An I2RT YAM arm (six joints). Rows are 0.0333 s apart.
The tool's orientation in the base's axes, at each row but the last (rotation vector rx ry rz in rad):
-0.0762, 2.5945, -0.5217
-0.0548, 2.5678, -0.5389
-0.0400, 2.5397, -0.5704
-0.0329, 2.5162, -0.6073
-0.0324, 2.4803, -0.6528
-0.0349, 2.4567, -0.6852
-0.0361, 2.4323, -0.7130
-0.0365, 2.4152, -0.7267
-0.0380, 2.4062, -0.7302
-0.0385, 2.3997, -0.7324
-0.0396, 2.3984, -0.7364
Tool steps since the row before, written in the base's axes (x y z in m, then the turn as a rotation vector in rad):
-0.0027, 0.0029, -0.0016, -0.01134, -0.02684, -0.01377
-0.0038, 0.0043, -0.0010, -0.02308, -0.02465, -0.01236
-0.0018, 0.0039, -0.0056, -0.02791, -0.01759, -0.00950
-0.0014, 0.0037, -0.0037, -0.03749, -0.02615, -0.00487
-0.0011, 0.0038, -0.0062, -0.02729, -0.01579, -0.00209
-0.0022, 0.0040, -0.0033, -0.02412, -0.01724, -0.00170
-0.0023, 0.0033, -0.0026, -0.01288, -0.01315, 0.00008
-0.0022, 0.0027, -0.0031, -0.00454, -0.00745, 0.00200
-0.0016, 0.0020, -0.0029, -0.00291, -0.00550, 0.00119
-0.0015, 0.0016, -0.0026, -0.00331, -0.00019, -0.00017
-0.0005, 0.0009, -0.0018, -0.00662, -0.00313, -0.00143
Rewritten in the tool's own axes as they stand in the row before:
0.0027, 0.0032, -0.0010, 0.02015, -0.02011, 0.01511
0.0032, 0.0041, -0.0026, 0.02937, -0.01938, 0.00742
0.0038, 0.0057, 0.0019, 0.03111, -0.01452, 0.00002
0.0025, 0.0048, 0.0005, 0.03817, -0.02515, -0.00483
0.0035, 0.0061, 0.0022, 0.02650, -0.01612, -0.00601
0.0029, 0.0048, -0.0008, 0.02392, -0.01717, -0.00388
0.0027, 0.0038, -0.0011, 0.01297, -0.01304, -0.00084
0.0030, 0.0036, -0.0005, 0.00403, -0.00799, -0.00022
0.0025, 0.0029, 0.0000, 0.00278, -0.00569, 0.00028
0.0023, 0.0025, 0.0000, 0.00280, -0.00056, -0.00169
0.0012, 0.0016, 0.0004, 0.00676, -0.00287, -0.00131

